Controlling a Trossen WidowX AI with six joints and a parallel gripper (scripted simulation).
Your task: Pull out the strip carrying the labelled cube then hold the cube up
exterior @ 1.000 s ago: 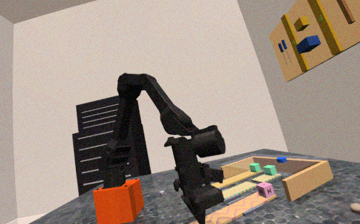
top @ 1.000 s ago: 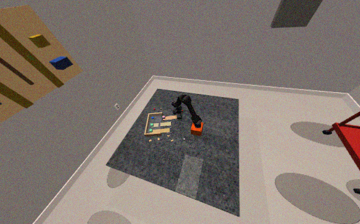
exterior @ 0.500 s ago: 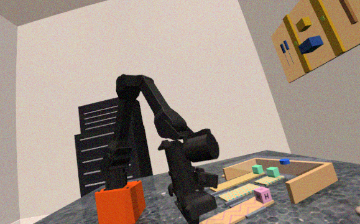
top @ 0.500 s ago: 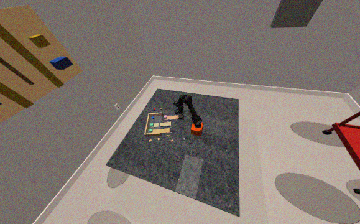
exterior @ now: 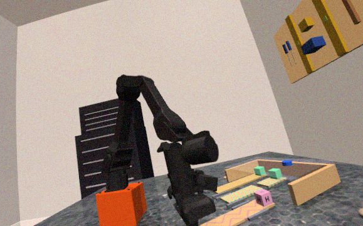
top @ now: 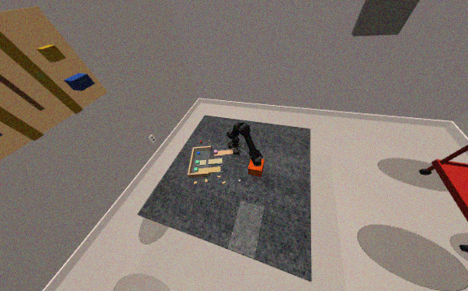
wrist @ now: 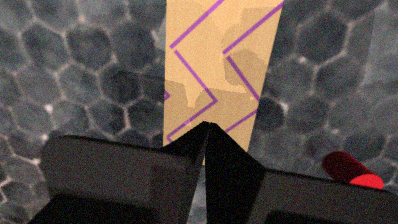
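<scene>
Now: gripper tip 210 mm short of the pink labelled cube, 40 mm to the right of it and 20 mm below it. Also, from my gripper tip: blue disc (360 mm ahead, 110 mm to the left, 60 mm above).
</scene>
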